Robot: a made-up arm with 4 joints.
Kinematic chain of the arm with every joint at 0, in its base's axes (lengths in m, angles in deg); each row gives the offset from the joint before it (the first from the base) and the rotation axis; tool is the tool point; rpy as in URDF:
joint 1: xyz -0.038 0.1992 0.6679 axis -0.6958 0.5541 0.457
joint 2: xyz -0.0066 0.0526 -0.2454 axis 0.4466 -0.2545 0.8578
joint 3: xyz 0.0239 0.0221 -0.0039 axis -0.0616 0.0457 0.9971
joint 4: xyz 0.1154 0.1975 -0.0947 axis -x
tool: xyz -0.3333 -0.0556 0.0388 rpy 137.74 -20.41 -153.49
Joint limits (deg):
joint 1: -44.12..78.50
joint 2: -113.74..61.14
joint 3: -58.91..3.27
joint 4: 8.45..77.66
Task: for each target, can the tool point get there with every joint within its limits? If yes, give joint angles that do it. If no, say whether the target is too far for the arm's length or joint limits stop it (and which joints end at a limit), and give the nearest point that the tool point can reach.
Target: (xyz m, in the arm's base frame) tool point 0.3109 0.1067 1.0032
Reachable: no: joint limits stop it (at a limit: joint 1, joint 3) | nearest point 0.3482 0.5112 0.6422 | short by 0.543 m
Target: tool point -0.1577 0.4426 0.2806
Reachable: yes | joints 29.21 -6.30 -46.47 67.10
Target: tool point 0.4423 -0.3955 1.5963
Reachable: no: too far | nearest point -0.3084 -0.1008 0.7637 | short by 1.159 m
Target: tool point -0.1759 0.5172 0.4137
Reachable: yes | joints -5.21 9.22 -19.27 36.19
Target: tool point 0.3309 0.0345 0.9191
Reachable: no: joint limits stop it (at a limit: joint 1, joint 3) | nearest point 0.4000 0.4447 0.5725 | short by 0.541 m
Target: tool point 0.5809 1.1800 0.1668
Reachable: no: too far | nearest point 0.2522 0.5754 0.4383 | short by 0.740 m
